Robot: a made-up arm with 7 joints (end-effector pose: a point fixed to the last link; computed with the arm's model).
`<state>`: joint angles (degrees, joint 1 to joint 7).
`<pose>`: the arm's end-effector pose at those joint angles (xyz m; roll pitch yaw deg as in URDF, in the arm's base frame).
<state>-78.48 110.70 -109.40 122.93 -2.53 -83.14 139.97</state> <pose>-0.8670 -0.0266 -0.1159 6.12 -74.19 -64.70</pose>
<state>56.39 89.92 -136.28 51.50 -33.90 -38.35 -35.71</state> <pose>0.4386 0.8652 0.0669 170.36 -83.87 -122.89</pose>
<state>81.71 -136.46 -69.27 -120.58 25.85 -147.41 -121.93</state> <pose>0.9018 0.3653 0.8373 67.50 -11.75 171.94</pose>
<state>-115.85 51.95 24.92 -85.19 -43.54 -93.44 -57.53</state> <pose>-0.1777 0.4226 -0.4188 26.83 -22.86 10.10</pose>
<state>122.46 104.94 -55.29 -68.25 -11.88 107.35 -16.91</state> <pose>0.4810 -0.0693 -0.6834 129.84 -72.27 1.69</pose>
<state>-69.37 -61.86 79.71 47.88 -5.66 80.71 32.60</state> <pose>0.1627 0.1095 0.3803 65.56 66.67 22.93</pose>
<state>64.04 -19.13 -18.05 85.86 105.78 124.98 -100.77</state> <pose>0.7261 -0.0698 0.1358 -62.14 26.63 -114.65</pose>
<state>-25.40 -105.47 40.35 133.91 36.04 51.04 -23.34</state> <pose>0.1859 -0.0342 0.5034 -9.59 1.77 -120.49</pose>
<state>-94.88 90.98 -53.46 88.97 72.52 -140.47 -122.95</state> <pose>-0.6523 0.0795 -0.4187 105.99 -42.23 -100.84</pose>
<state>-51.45 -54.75 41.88 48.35 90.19 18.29 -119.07</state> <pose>0.1653 0.2420 0.2024 -80.83 10.64 -87.74</pose>
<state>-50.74 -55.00 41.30 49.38 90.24 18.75 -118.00</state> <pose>0.1717 0.2424 0.2063 -79.29 10.10 -88.42</pose>
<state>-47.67 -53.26 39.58 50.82 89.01 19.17 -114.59</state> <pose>0.1960 0.2401 0.1987 -76.35 6.36 -90.22</pose>
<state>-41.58 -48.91 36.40 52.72 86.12 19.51 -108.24</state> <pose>0.2429 0.2299 0.1757 -72.20 -1.37 -93.15</pose>
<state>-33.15 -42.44 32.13 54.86 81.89 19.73 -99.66</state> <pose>0.3046 0.2056 0.1386 -68.29 -11.73 -96.06</pose>
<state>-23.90 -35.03 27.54 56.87 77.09 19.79 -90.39</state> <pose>0.3657 0.1679 0.0913 -66.50 -22.09 -97.24</pose>
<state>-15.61 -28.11 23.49 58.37 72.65 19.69 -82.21</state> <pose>0.4120 0.1265 0.0410 -67.66 -29.87 -95.81</pose>
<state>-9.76 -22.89 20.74 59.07 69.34 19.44 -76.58</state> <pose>0.4374 0.0939 -0.0015 -70.59 -33.98 -92.94</pose>
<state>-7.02 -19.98 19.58 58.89 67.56 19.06 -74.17</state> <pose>0.4448 0.0773 -0.0273 -73.26 -35.23 -90.63</pose>
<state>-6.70 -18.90 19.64 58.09 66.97 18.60 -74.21</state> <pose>0.4416 0.0739 -0.0378 -74.97 -35.06 -89.44</pose>
